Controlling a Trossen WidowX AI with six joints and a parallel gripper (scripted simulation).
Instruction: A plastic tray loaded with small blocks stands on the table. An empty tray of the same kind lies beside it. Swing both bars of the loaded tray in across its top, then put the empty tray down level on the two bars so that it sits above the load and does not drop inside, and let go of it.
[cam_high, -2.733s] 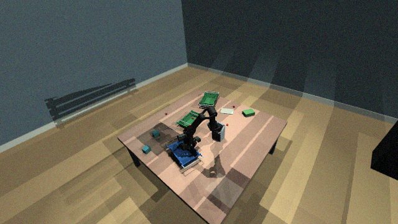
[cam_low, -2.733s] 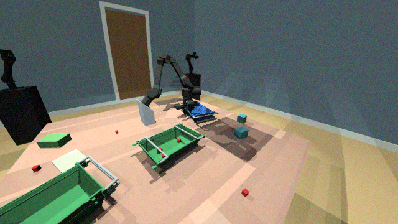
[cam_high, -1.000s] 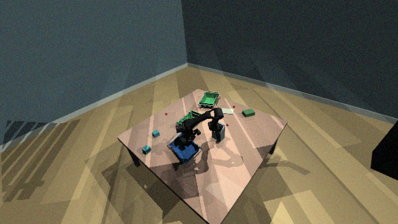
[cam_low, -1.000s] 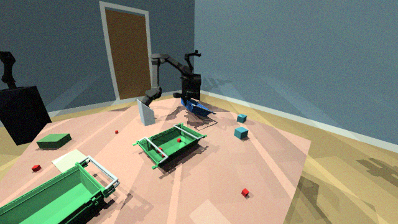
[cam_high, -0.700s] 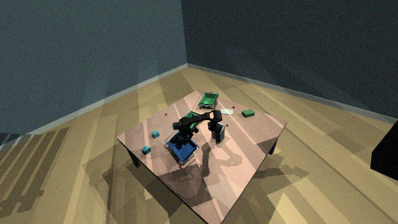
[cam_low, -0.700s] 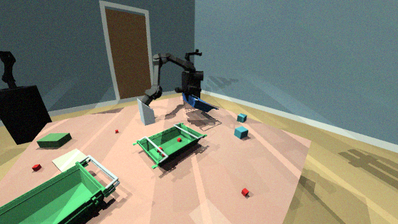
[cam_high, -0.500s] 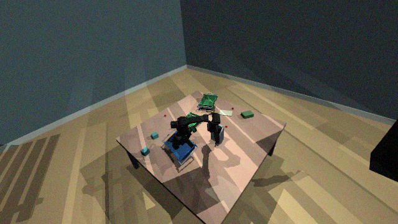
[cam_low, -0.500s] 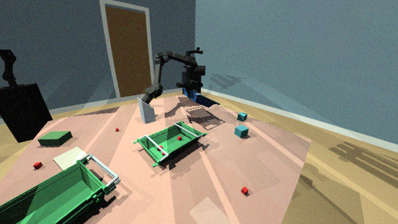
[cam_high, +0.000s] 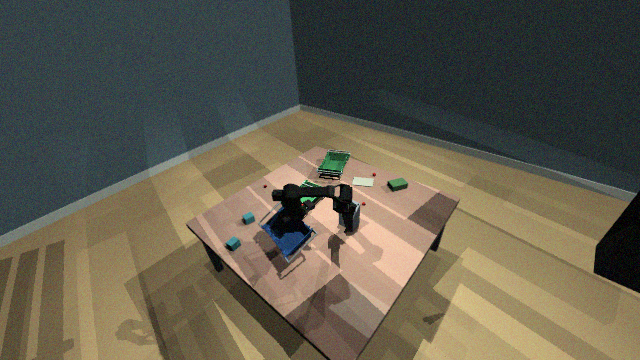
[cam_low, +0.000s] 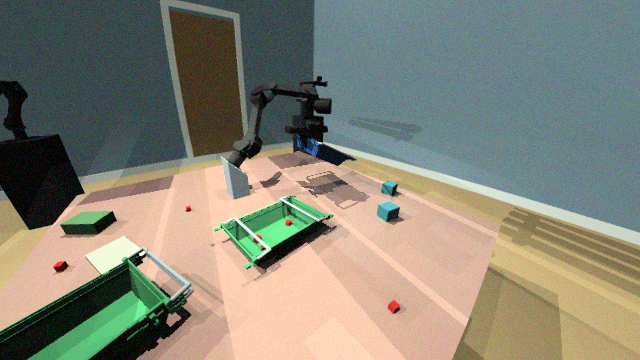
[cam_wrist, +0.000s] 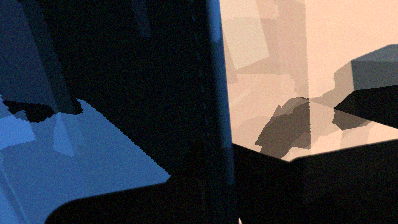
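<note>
Now: gripper tip 1 cm short of the blue tray and 8 cm to the right of it. The rest, counted from my gripper tip: green block (11 cm behind, 83 cm to the right, 16 cm below); white sheet (11 cm ahead, 72 cm to the right, 18 cm below).
</note>
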